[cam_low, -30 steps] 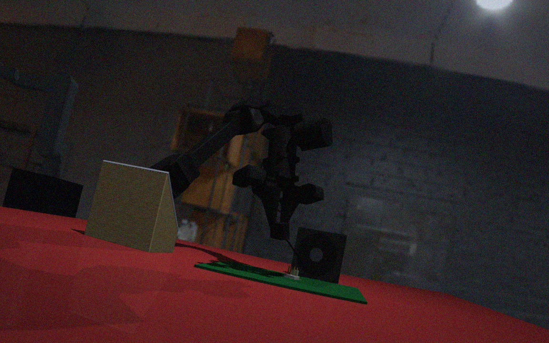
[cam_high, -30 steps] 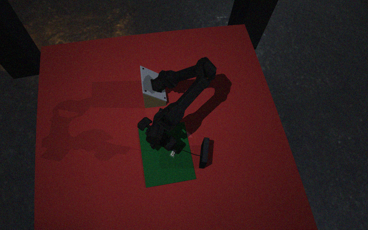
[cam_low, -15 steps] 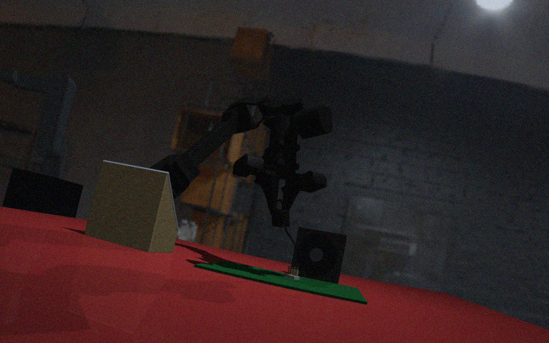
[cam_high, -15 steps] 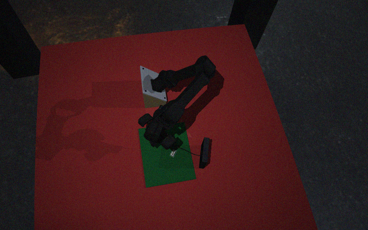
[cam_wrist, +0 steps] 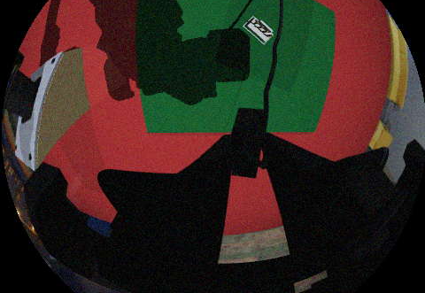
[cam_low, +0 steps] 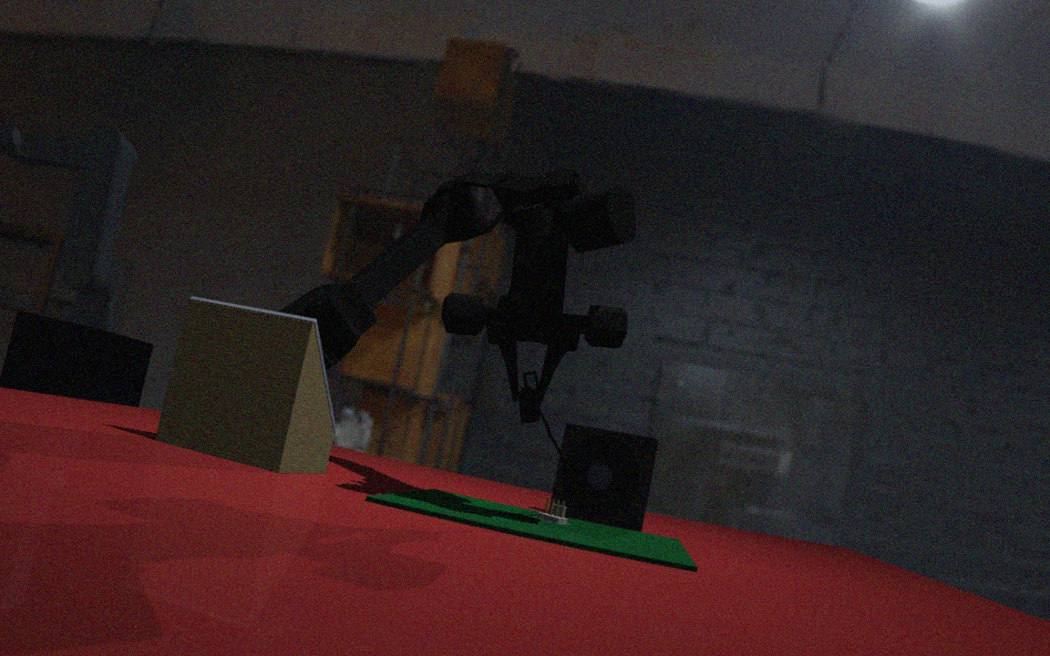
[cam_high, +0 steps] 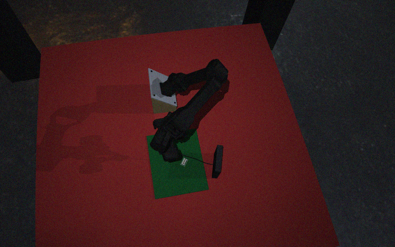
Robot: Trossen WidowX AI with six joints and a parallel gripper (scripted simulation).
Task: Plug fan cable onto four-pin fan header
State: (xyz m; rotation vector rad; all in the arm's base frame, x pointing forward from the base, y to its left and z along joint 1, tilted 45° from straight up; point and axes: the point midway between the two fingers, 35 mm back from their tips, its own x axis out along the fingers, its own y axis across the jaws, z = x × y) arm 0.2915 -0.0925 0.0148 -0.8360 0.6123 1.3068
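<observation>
The green board is 14 cm below my gripper tip, 5 cm to the left of it and 4 cm ahead of it. Also, from my gripper tip: black plug: 1 cm to the right; then four-pin header: 12 cm below, 8 cm to the left, 4 cm ahead; then black fan: 21 cm to the left, 9 cm ahead, 6 cm below.
</observation>
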